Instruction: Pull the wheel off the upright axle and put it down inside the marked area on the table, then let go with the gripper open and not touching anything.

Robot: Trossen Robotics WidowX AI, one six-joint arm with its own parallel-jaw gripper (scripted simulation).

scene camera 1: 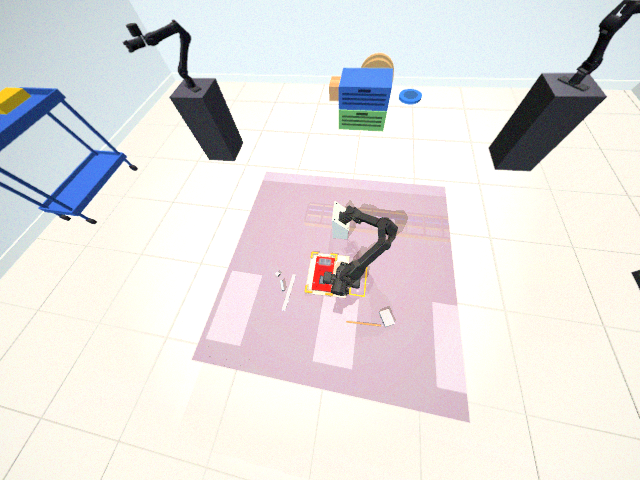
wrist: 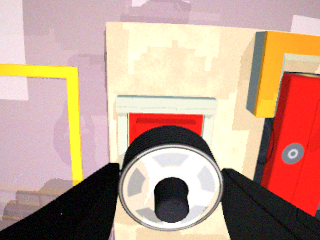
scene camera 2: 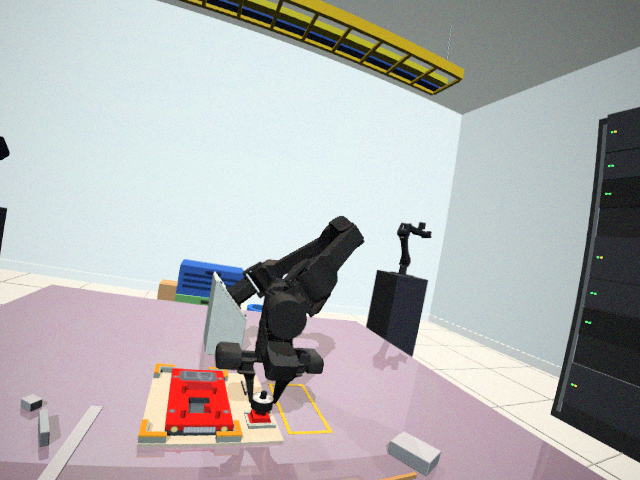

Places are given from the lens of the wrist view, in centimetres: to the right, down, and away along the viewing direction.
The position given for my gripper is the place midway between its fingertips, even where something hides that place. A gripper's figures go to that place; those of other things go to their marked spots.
my gripper (wrist: 170, 175): 0, 2, 10
upright axle (wrist: 171, 201): 0, 3, 8
